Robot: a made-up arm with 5 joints.
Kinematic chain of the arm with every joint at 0, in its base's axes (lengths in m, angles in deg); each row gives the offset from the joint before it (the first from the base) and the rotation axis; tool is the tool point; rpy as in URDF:
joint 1: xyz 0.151 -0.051 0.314 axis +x
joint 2: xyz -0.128 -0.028 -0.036 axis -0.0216 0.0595 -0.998
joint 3: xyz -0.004 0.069 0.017 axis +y
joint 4: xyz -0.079 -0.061 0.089 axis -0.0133 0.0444 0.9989
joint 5: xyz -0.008 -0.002 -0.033 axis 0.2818 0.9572 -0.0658
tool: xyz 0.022 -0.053 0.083 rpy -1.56 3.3 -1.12
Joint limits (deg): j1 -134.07..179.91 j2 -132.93..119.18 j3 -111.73..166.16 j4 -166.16..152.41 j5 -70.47..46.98
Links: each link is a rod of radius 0.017 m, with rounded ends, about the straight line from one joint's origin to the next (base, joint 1, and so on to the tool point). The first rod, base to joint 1, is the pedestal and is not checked.
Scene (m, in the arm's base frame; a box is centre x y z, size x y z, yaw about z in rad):
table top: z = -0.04
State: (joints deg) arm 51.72 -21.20 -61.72 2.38 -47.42
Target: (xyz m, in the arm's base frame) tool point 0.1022 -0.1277 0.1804
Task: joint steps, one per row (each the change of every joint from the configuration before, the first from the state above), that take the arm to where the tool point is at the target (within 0.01 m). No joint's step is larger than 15 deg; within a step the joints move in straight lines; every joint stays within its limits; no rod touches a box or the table.
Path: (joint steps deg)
1: 1.41 -13.79 0.41 0.54 9.92
2: 1.42 -13.80 0.41 0.54 9.92
3: 1.41 -13.79 0.41 0.54 9.92
4: 1.42 -13.79 0.42 0.53 9.92
5: 1.41 -13.79 0.41 0.54 9.92
6: 1.42 -13.80 0.41 0.54 9.92

